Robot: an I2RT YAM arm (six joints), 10 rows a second.
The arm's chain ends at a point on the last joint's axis. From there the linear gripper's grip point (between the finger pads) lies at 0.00 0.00 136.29 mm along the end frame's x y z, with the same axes.
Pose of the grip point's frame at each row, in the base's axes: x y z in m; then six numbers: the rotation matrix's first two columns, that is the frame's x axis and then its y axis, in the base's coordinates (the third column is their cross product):
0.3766 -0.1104 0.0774 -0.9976 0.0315 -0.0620 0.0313 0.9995 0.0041
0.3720 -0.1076 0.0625 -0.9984 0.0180 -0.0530 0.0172 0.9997 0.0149
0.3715 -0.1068 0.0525 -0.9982 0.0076 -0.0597 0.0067 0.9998 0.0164
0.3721 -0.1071 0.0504 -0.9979 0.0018 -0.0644 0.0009 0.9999 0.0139
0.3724 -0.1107 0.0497 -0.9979 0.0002 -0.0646 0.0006 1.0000 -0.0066
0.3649 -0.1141 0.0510 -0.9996 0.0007 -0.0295 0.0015 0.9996 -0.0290
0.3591 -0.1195 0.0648 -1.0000 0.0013 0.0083 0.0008 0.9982 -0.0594
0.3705 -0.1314 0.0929 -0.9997 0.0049 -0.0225 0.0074 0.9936 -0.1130
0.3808 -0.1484 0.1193 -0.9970 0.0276 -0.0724 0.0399 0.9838 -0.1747
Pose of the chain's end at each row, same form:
0.3681 -0.1107 0.2134 -0.9976 0.0315 -0.0620 0.0313 0.9995 0.0041
0.3647 -0.1095 0.1986 -0.9984 0.0180 -0.0530 0.0172 0.9997 0.0149
0.3633 -0.1090 0.1885 -0.9982 0.0076 -0.0597 0.0067 0.9998 0.0164
0.3633 -0.1090 0.1864 -0.9979 0.0018 -0.0644 0.0009 0.9999 0.0139
0.3636 -0.1098 0.1857 -0.9979 0.0002 -0.0646 0.0006 1.0000 -0.0066
0.3609 -0.1101 0.1872 -0.9996 0.0007 -0.0295 0.0015 0.9996 -0.0290
0.3602 -0.1114 0.2008 -1.0000 0.0013 0.0083 0.0008 0.9982 -0.0594
0.3675 -0.1160 0.2283 -0.9997 0.0049 -0.0225 0.0074 0.9936 -0.1130
0.3717 -0.1243 0.2531 -0.9970 0.0276 -0.0724 0.0399 0.9838 -0.1747

